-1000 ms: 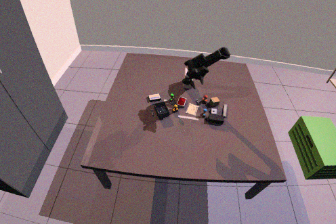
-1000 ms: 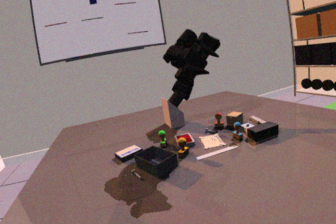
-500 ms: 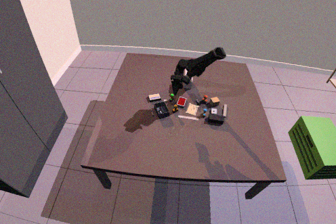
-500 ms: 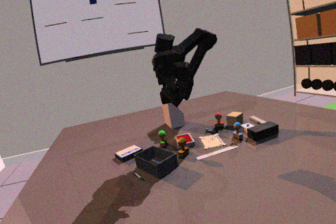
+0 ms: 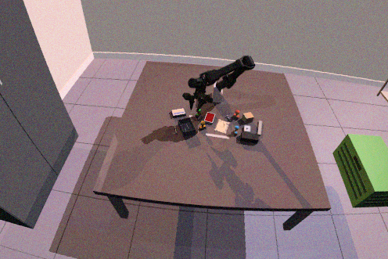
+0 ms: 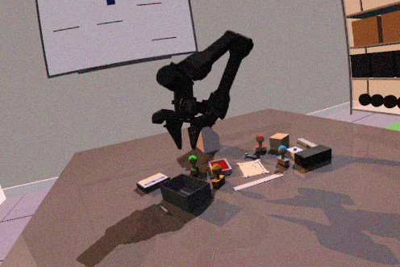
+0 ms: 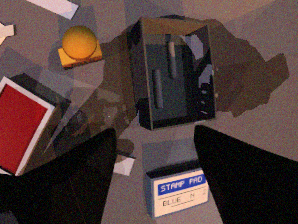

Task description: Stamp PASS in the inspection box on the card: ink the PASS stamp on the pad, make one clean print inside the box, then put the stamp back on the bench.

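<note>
Right now the green-knobbed stamp is 70 mm behind my gripper tip, 20 mm to the left of it and 90 mm below it. The rest, counted from my gripper tip: yellow-knobbed stamp 40 mm ahead, 70 mm to the left, 90 mm below; dark bin 70 mm ahead, 30 mm to the right, 100 mm below; red ink pad 60 mm behind, 100 mm to the left, 110 mm below.
</note>
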